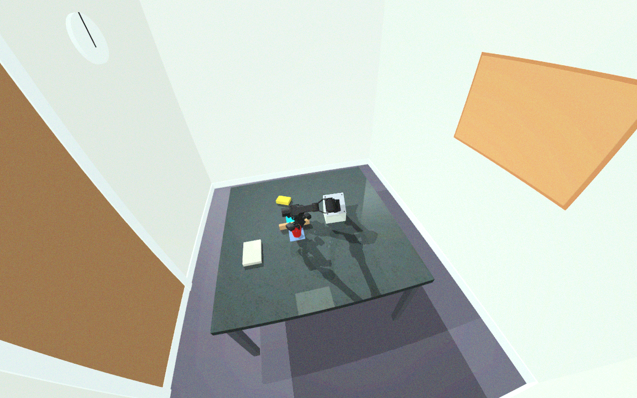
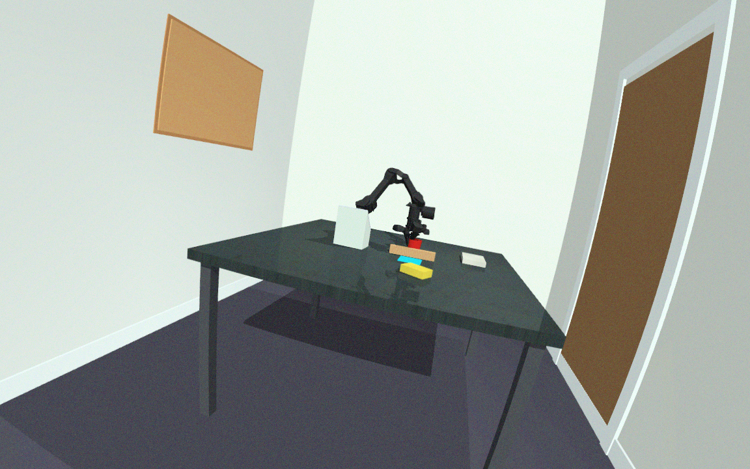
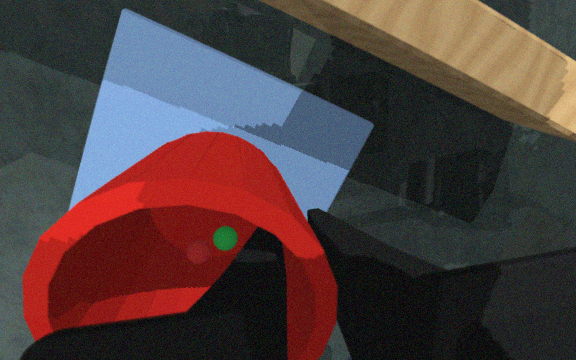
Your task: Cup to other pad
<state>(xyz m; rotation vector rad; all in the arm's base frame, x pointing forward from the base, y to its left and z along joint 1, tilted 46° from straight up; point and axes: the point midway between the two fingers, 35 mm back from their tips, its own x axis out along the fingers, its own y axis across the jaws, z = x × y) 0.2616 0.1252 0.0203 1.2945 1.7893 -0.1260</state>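
Now: gripper tip 3 cm to the right of the green marble, 2 cm above it and 1 cm short of it. Also, from my gripper tip: cyan pad 15 cm to the right, 5 cm ahead, 4 cm below; wooden plank 7 cm to the right, 4 cm ahead, 3 cm below; flat white block 33 cm ahead, 14 cm to the left, 2 cm below.
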